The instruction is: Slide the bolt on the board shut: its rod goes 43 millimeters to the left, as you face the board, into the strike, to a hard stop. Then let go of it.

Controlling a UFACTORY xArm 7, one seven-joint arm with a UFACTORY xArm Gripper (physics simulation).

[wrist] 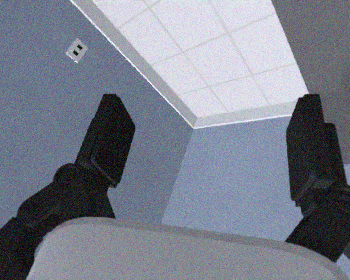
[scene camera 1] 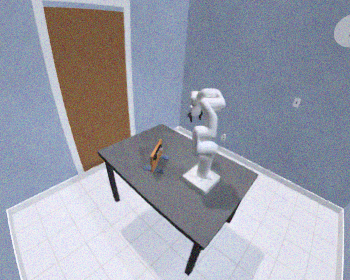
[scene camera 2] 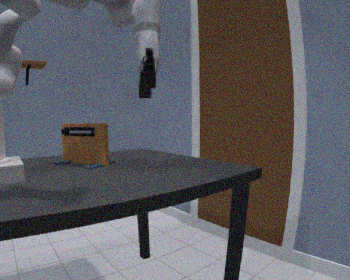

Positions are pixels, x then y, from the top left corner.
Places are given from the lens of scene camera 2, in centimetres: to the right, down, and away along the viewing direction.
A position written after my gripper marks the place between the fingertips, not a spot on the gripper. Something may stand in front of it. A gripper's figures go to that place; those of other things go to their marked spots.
my gripper (scene camera 2: 146, 93): -7, -12, 62
orange-brown board (scene camera 2: 76, 149): -43, 4, 103
